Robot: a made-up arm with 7 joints.
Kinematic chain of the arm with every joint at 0, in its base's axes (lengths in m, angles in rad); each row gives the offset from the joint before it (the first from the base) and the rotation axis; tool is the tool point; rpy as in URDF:
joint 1: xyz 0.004 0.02 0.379 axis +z
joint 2: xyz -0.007 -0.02 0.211 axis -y
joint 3: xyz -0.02 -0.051 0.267 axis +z
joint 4: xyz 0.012 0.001 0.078 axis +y
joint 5: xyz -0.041 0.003 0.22 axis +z
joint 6: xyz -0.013 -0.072 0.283 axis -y
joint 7: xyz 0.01 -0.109 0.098 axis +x
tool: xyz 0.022 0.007 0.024 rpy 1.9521 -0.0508 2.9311
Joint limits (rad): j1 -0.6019..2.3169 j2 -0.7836..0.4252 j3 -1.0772..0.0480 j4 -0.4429..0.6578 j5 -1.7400..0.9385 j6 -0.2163..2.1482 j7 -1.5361..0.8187
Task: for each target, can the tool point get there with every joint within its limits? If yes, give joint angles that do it. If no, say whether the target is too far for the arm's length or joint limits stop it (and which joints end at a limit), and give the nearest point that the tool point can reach.
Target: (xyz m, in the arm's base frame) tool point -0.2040 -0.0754 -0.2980
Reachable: no: joint limits stop it (at a limit: joint 2, joint 4, joint 6) | nearest point -0.6198 -0.2661 0.9929 | short by 1.369 m
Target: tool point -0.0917 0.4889 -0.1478
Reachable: no: joint limits stop it (at a limit: joint 2, joint 3, joint 4, joint 5, joint 6, joint 7) | nearest point -0.1695 0.8701 0.7769 | short by 1.003 m
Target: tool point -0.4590 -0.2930 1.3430
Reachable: yes | joints 0.1390 0.2446 -0.0788 -0.3158 0.3082 1.3027 -0.1072
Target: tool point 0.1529 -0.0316 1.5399
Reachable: yes | joints -0.3754 -0.4063 -0.4492 -0.0294 -1.0184 0.8285 -0.9099
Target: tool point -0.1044 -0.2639 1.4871
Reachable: yes | joints 1.6754 0.0015 -0.9280 -0.1529 -0.7119 1.0100 0.3683
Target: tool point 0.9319 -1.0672 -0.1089
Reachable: no: too far | nearest point 0.6115 -0.6036 0.7820 | short by 1.054 m
